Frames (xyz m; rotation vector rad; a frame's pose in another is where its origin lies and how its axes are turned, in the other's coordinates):
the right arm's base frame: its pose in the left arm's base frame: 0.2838 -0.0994 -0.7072 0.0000 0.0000 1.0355
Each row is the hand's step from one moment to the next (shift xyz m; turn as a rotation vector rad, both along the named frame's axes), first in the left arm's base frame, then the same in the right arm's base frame.
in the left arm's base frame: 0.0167 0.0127 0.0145 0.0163 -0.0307 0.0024
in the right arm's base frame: 0.0194 -0.0079 0.0145 -0.0181 -0.0297 0.0024
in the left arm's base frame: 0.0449 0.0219 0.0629 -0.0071 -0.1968 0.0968
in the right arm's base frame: 0.0417 -0.0274 0.0629 -0.1729 -0.0943 0.0968
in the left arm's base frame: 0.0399 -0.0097 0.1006 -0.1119 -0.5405 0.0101
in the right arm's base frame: 0.0120 -0.0393 0.1006 -0.5220 -0.1795 0.0101
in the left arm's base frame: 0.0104 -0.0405 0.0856 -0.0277 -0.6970 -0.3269
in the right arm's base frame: -0.0295 -0.0296 0.0856 -0.6136 -0.3317 -0.3269
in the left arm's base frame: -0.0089 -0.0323 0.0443 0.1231 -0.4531 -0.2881
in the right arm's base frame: -0.0323 -0.0088 0.0443 -0.3269 -0.3370 -0.2881
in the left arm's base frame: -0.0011 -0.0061 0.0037 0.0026 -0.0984 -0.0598
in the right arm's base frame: -0.0058 -0.0022 0.0037 -0.0833 -0.0524 -0.0598
